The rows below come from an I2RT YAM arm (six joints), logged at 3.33 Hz.
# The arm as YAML. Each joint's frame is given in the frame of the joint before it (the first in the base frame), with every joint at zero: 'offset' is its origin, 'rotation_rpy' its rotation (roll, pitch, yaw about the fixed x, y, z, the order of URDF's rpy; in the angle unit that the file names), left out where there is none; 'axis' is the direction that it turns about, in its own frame. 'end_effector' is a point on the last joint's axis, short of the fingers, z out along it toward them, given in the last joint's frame.
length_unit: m
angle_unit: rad
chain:
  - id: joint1
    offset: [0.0, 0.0, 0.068]
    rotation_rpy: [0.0, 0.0, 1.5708]
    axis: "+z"
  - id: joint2
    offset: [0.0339, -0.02, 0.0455]
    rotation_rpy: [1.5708, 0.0, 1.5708]
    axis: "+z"
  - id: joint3
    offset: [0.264, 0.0, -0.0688]
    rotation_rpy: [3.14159, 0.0, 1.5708]
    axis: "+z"
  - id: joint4
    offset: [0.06, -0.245, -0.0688]
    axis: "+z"
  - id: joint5
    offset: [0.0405, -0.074, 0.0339]
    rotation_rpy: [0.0, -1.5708, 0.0]
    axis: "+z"
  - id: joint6
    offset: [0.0, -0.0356, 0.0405]
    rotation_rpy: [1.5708, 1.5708, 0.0]
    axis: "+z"
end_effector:
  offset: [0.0, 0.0, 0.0]
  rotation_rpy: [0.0, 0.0, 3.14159]
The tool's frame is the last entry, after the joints.
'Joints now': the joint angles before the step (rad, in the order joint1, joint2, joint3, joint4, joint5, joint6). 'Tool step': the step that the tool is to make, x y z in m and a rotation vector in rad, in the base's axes. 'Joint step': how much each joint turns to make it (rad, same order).
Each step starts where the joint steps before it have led.
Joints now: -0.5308, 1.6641, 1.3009, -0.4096, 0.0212, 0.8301
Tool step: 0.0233, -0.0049, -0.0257, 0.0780, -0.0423, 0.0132
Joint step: 0.0136, 0.1012, 0.0138, 0.0856, -0.0617, 0.0637
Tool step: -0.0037, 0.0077, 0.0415, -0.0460, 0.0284, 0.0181
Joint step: 0.0158, -0.0460, 0.1129, -0.1622, 0.0362, -0.0402
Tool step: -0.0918, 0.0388, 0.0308, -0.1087, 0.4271, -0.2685
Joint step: 0.0136, -0.2499, -0.0577, -0.5323, 0.4052, 0.0553
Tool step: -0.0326, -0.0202, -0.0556, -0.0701, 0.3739, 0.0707
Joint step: -0.1017, -0.0069, -0.2142, 0.0538, 0.1724, -0.2839
